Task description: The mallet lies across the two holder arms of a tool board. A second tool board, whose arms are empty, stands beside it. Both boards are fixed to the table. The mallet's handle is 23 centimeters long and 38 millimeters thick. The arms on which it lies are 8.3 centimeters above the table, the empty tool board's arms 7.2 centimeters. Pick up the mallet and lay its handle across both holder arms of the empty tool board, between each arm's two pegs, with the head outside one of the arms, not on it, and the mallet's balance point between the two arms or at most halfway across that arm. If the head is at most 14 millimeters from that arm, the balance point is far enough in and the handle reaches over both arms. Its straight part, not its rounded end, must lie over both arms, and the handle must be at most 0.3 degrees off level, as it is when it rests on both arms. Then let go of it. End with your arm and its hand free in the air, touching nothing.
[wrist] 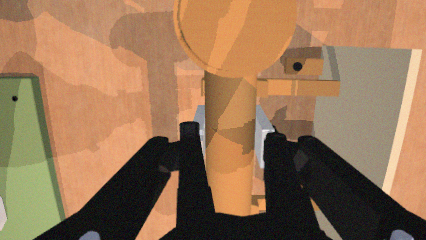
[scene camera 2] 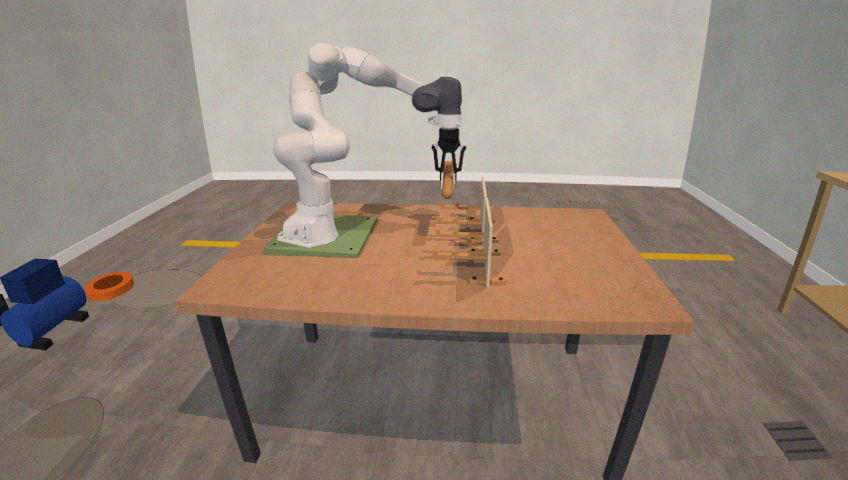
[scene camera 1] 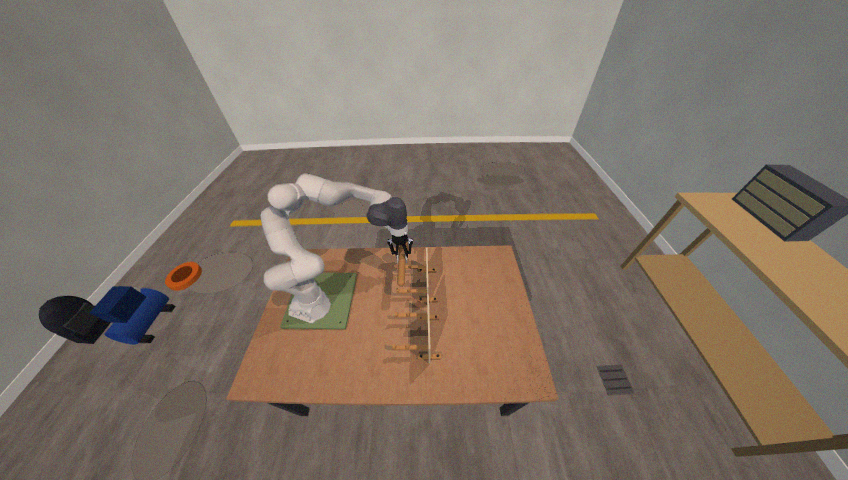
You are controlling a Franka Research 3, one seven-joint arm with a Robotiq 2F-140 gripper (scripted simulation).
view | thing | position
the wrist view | my gripper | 228,119
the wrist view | mallet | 232,49
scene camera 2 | my gripper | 447,188
